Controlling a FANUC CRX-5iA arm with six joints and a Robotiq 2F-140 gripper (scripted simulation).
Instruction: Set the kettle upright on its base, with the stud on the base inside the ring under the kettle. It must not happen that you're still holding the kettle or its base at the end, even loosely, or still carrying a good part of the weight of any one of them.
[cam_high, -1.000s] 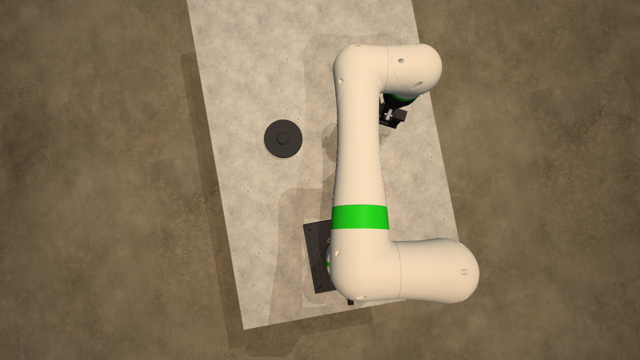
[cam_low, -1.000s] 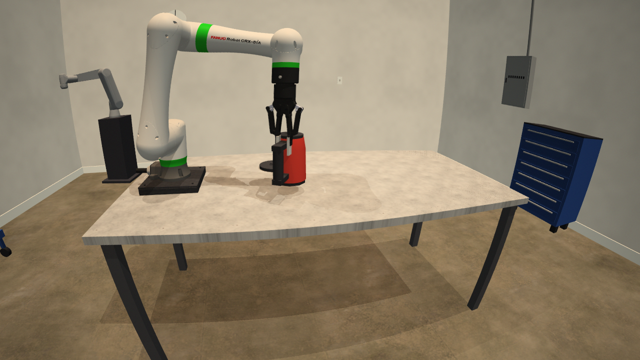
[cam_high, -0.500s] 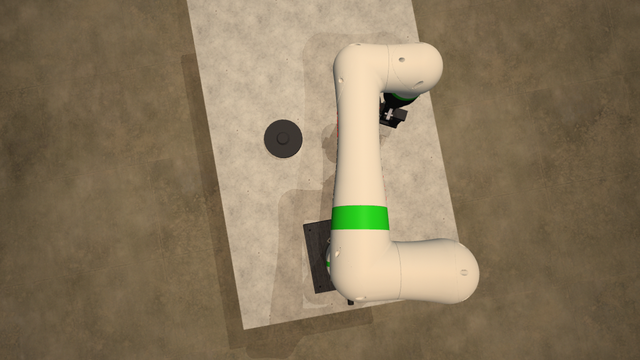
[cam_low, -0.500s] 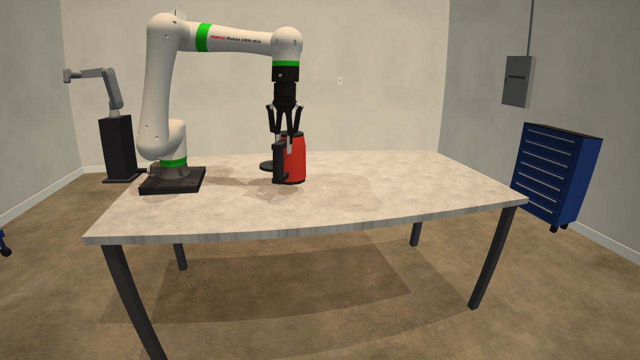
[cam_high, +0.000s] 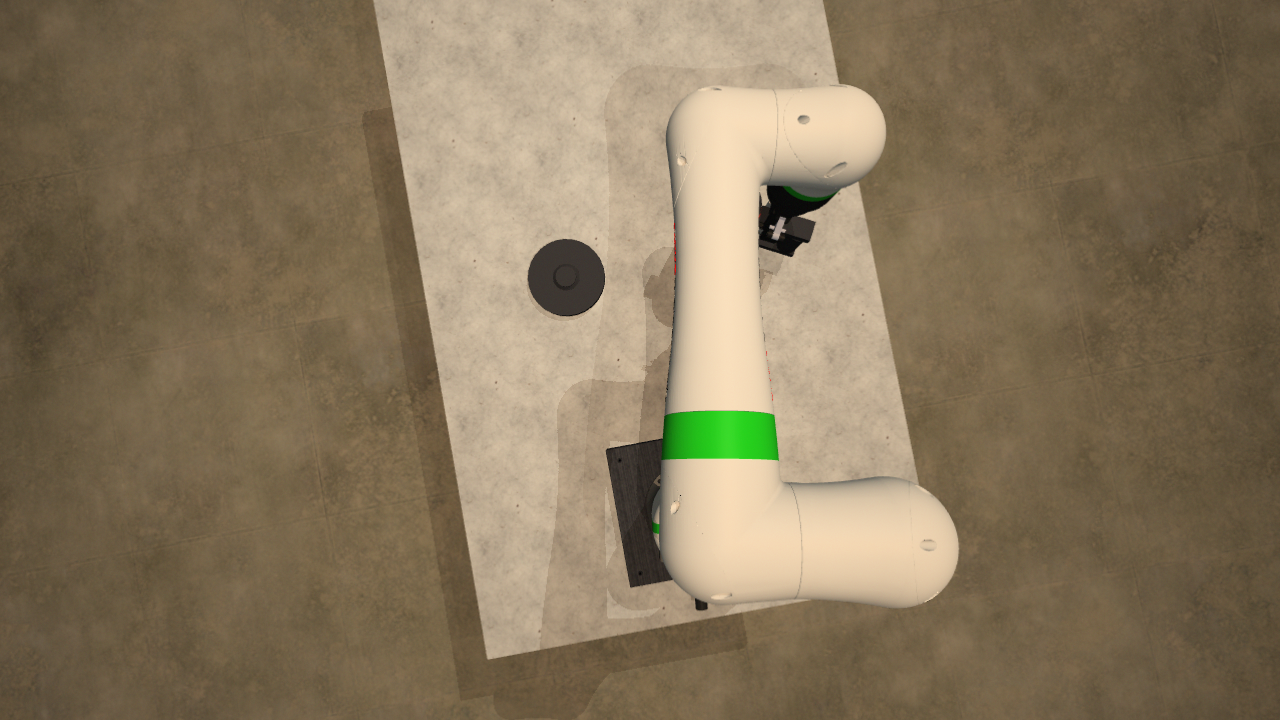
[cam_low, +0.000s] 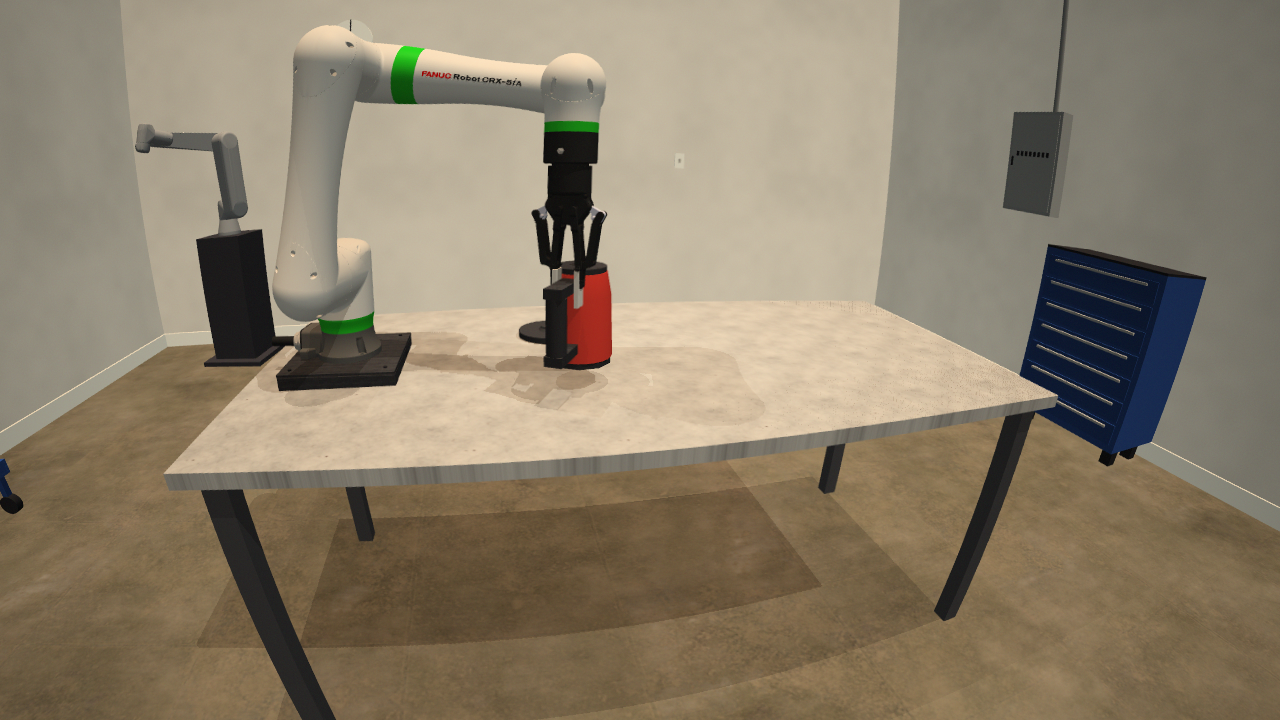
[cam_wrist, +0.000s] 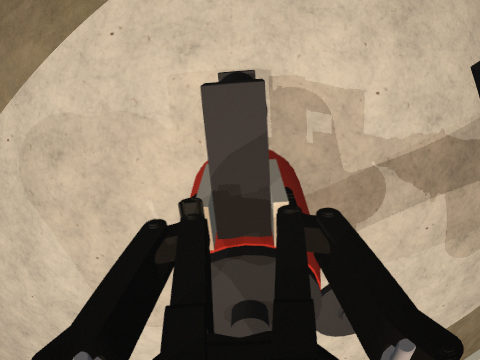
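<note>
My hand is 1 cm short of the red kettle, 3 cm to the right of it and 6 cm above it. Also, from my hand: round black base (4 cm behind, 36 cm to the left, 19 cm below).
</note>
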